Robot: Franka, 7 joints.
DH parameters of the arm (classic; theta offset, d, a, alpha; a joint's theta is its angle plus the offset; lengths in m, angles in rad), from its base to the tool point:
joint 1: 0 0.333 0 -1.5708
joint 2: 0 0 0 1.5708
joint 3: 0 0.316 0.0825 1.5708
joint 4: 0 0 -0.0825 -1.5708
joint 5: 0 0.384 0 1.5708
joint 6: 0 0 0.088 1.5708
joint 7: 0 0.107 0 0
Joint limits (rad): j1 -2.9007..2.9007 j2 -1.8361..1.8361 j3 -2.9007..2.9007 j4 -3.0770..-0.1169 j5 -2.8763..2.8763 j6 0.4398..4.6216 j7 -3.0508..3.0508
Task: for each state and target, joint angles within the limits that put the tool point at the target. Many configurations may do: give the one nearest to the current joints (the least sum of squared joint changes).
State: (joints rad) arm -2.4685 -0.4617 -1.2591 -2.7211 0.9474 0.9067 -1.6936
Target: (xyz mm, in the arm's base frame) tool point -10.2 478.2 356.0
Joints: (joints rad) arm -2.8769 -0.6425 -1.9734 -2.1592 1.0407 1.2913 -1.6936
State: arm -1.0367 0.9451 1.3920 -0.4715 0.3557 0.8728 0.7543
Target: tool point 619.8 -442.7 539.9
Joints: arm -0.9913 1.2327 1.2890 -0.3791 0.3442 1.4988 0.7543
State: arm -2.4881 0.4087 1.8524 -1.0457 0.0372 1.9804 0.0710
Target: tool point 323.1 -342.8 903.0
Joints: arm -2.4581 0.4053 2.0589 -1.1581 0.0675 1.7825 0.0710
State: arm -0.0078 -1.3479 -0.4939 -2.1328 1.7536 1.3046 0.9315
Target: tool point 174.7 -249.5 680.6
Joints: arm 0.0097 -1.0493 -0.8321 -2.4572 1.6960 1.4330 0.9315
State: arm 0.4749 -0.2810 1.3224 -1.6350 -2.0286 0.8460 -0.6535
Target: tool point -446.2 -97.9 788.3
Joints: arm 1.1797 -0.8143 1.4690 -1.4282 -2.0447 0.4785 -0.6535
